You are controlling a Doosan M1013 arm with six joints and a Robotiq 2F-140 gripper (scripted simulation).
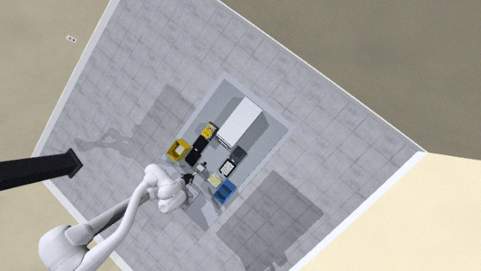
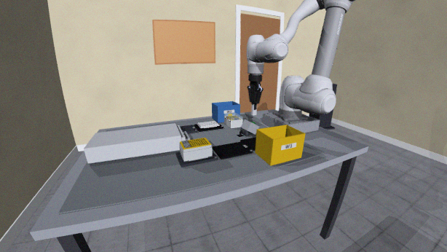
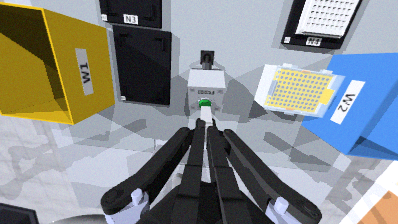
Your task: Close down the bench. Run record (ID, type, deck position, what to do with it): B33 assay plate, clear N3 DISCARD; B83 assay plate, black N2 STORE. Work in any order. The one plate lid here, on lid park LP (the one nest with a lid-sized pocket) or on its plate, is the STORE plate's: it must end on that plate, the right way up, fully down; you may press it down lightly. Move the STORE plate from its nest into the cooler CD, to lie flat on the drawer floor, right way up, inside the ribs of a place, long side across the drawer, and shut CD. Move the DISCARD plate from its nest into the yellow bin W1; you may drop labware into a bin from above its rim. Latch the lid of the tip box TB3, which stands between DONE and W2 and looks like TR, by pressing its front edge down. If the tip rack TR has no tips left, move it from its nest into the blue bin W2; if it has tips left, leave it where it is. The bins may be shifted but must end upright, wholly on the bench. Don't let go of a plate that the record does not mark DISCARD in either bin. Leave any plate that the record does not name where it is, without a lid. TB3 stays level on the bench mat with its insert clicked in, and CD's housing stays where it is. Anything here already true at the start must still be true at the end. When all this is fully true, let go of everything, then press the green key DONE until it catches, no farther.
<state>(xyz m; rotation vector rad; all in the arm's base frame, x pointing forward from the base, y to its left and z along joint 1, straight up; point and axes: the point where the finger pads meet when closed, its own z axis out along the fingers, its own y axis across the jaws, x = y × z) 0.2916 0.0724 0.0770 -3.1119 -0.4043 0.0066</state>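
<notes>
The green key lies 80 mm below my hand. Round my hand: N3 label (190 mm to the left, 140 mm below, 110 mm ahead); black nest (210 mm to the left, 180 mm ahead, 140 mm below); tip box TB3 (170 mm to the right, 110 mm below, 80 mm ahead).
</notes>
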